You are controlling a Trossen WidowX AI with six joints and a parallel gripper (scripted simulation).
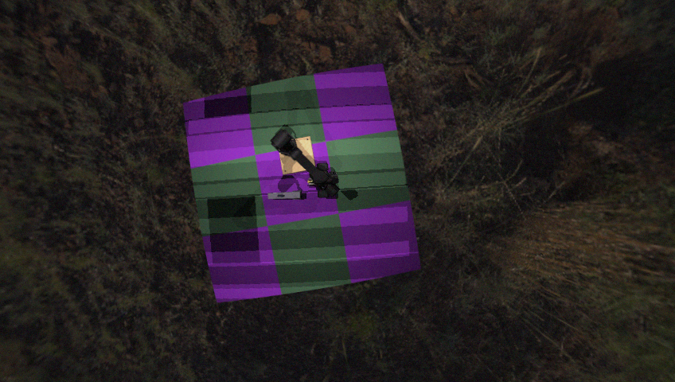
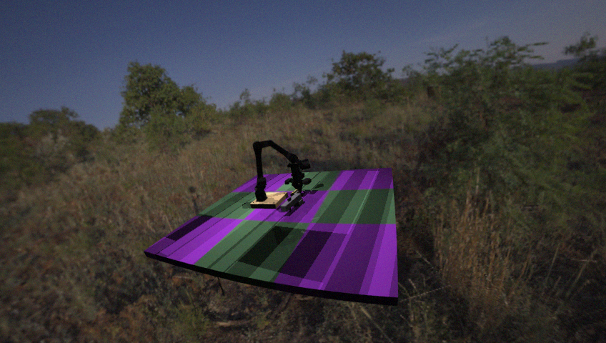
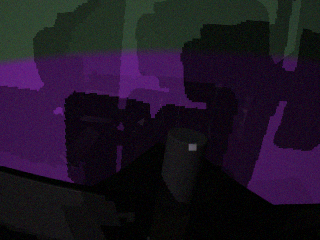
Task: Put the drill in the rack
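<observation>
My gripper tip is 10 mm past the drill, 40 mm to the left of it and 30 mm below it. Round my gripper tip: grey block: 10 mm behind, 50 mm to the right, 10 mm above.
</observation>
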